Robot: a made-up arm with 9 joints.
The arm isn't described. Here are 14 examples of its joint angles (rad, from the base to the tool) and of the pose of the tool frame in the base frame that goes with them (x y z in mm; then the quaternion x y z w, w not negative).
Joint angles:
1: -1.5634 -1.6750 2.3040 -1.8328 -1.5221 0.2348 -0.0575 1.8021 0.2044
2: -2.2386 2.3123 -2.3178 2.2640 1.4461 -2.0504 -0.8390 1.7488 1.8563
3: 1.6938 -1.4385 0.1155 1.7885 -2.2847 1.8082 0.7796 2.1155 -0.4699
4: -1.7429 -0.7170 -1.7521 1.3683 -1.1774 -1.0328 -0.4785 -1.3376 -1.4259
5: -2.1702 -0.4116 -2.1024 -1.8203 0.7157 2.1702 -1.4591 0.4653 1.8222
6: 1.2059 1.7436 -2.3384 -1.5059 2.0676 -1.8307 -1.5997 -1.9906 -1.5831
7: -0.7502 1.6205 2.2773 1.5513 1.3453 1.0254 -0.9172 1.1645 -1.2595
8: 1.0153 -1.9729 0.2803 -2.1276 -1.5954 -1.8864 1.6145 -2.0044 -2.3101
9: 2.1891 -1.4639 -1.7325 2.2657 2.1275 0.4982 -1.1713 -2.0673 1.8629
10: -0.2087 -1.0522 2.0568 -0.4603 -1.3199 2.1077 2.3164 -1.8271 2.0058
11: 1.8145 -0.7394 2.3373 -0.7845 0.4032 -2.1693 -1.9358 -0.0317 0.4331
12: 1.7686 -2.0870 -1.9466 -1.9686 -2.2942 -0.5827 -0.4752 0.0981 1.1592
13: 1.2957 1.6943 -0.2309 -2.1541 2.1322 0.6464 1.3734 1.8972 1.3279
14: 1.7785 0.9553 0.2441 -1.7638 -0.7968 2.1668 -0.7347 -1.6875 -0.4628
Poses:
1: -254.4 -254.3 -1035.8 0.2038 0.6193 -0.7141 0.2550
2: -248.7 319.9 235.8 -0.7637 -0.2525 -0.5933 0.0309
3: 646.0 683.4 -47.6 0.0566 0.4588 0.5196 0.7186
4: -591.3 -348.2 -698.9 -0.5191 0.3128 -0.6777 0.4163
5: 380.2 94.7 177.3 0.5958 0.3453 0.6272 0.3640
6: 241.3 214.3 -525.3 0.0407 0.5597 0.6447 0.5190
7: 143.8 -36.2 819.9 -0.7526 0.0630 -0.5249 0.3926
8: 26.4 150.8 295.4 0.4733 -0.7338 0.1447 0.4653
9: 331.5 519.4 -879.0 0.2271 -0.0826 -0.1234 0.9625
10: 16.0 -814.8 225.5 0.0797 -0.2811 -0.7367 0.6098
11: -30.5 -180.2 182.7 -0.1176 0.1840 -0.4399 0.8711
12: 257.5 845.0 -778.6 -0.6141 0.0992 0.5020 0.6009
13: 207.9 -147.8 -182.9 -0.5774 -0.6638 -0.2743 0.3883
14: 185.6 324.5 -345.7 -0.8362 0.4910 -0.0247 0.2431
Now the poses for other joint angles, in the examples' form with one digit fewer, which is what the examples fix.
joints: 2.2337 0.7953 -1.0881 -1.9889 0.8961 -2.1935 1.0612 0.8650 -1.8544
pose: -230 465 -652 0.173 0.628 0.739 0.171
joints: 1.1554 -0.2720 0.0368 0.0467 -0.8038 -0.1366 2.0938 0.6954 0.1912
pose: -120 -320 -377 -0.277 0.363 0.847 0.273
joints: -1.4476 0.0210 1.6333 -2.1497 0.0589 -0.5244 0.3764 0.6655 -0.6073
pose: -14 -406 -1077 0.148 0.602 -0.381 0.686
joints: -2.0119 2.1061 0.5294 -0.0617 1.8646 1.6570 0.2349 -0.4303 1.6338
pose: 216 -339 -999 -0.833 0.100 0.532 0.110
